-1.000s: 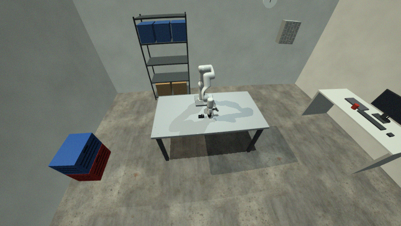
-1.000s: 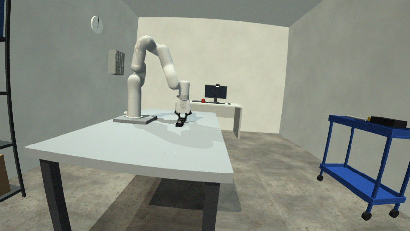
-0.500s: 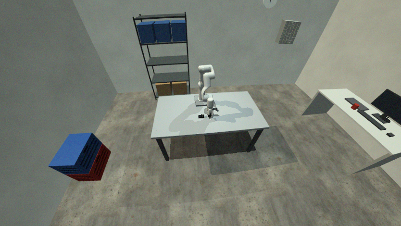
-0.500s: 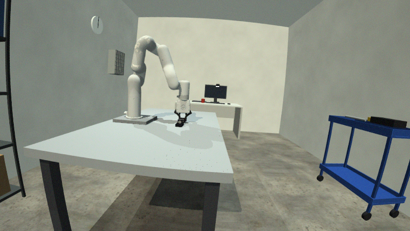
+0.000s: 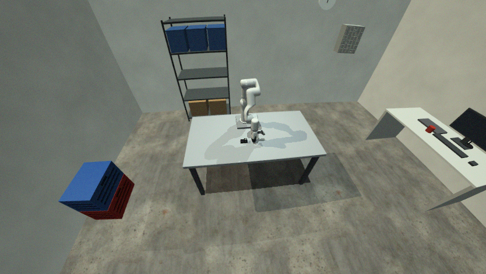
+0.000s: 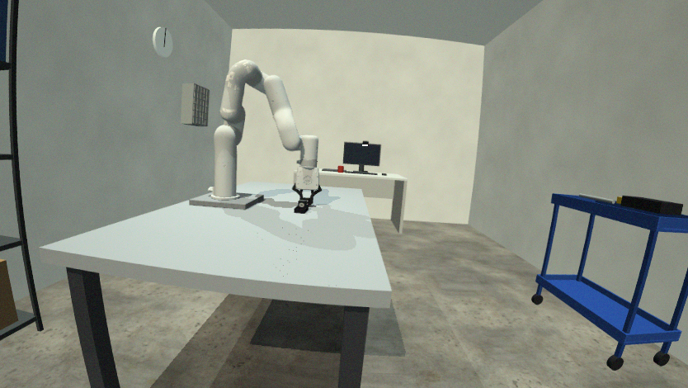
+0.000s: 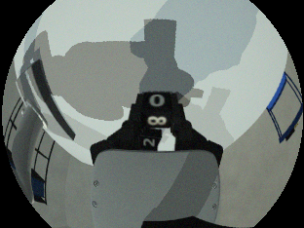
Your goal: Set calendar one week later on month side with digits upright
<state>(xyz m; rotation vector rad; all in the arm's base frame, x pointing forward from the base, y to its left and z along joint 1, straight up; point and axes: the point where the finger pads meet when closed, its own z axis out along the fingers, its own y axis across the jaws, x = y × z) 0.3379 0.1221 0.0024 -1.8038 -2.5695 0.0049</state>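
Right now my hand is 1 cm above the cube.
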